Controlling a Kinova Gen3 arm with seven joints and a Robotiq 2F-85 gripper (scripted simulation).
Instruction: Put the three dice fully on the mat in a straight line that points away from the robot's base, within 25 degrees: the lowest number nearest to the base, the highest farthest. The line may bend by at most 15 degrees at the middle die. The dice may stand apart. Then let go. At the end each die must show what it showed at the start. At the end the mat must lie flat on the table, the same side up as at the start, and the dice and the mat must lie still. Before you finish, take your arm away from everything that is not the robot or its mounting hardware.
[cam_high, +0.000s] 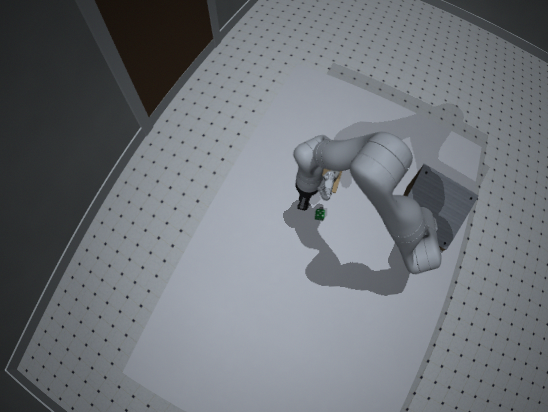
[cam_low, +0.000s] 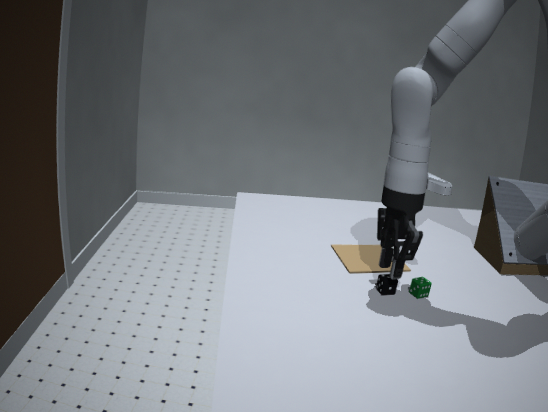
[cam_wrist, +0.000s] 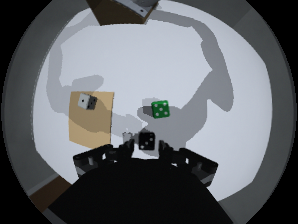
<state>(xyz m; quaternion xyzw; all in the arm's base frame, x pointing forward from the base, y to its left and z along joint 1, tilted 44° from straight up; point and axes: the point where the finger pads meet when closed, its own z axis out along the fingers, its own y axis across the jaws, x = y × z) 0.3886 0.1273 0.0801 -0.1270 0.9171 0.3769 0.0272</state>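
My hand is 4 cm above the black die. The rest, counted from my hand: green die (7 cm behind, 4 cm below, 1 cm to the left); white die (15 cm to the right, 4 cm below, 4 cm behind); tan mat (15 cm to the right, 5 cm below, 1 cm ahead).
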